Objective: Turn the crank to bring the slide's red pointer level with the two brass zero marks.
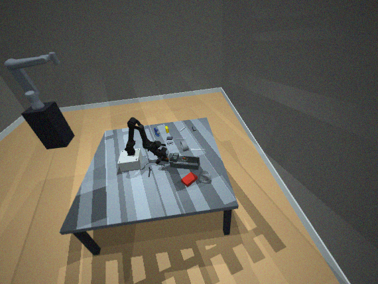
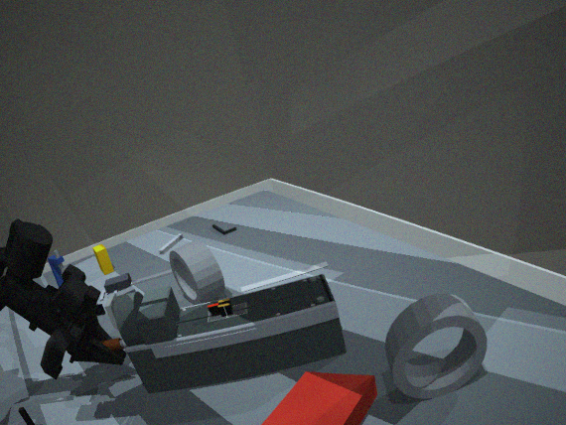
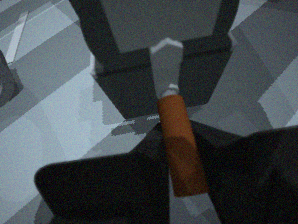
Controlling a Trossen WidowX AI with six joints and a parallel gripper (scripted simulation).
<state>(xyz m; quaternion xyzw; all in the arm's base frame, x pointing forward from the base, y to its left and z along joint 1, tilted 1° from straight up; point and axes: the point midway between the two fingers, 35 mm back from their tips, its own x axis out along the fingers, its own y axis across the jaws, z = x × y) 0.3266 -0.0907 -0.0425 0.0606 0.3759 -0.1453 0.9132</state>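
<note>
The brown handle lies 3 cm above my gripper tip, 2 cm behind it and 1 cm to the left of it. From my gripper tip the other things lie so: yellow block (55 cm to the left, 2 cm behind); blue clamp (50 cm to the left, 14 cm behind, 2 cm above); red pointer (15 cm ahead, 5 cm above, 4 cm to the right).
</note>
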